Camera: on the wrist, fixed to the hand. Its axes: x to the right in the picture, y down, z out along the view.
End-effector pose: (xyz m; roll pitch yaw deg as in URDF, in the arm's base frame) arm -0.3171 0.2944 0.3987 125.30 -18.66 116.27
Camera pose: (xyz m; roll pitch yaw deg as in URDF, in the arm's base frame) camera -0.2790 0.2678 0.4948 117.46 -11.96 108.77
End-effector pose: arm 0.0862 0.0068 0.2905 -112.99 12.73 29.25
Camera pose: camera 0.1029 -0.0719 0.2203 -120.43 15.34 39.04
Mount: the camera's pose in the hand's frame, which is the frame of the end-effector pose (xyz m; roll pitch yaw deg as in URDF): -0.0078 0.0979 -0.0419 -9.73 -9.79 -1.12
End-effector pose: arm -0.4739 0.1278 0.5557 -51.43 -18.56 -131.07
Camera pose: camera -0.4692 0.0902 0.4559 -64.14 -25.36 -123.38
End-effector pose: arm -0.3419 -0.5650 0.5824 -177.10 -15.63 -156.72
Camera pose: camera -0.3654 -0.4663 0.6158 172.77 -5.90 -155.12
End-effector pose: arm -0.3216 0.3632 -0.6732 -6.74 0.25 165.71
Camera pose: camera -0.3366 0.2718 -0.7263 -16.57 -9.60 165.76
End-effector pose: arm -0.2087 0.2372 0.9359 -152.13 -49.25 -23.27
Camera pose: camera -0.2492 0.1391 0.9243 -167.16 -40.86 -15.94
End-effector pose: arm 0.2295 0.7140 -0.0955 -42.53 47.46 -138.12
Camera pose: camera 0.3159 0.7326 -0.1554 -47.21 39.23 -130.65
